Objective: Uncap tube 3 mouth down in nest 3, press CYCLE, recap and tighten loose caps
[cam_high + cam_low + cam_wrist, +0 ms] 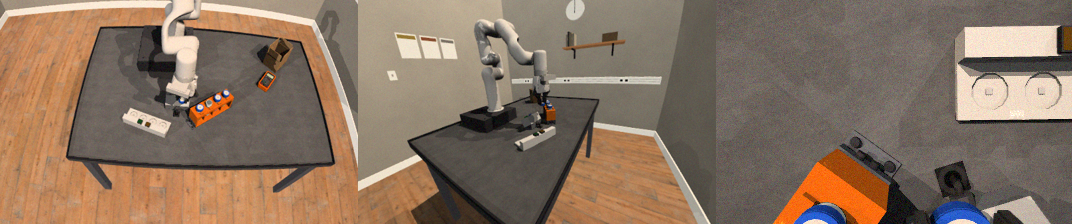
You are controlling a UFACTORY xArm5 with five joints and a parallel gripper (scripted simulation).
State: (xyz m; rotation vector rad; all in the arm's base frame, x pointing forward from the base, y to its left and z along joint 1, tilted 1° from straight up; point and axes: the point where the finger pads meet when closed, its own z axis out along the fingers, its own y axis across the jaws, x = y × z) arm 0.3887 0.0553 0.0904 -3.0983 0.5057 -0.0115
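My hand is 110 mm above the blue key and 100 mm past it. Round my hand: cap 3: 20 mm below; cap 4: 80 mm to the left, 60 mm below, 10 mm ahead; grey key housing: 120 mm below, 90 mm behind, 20 mm to the right.
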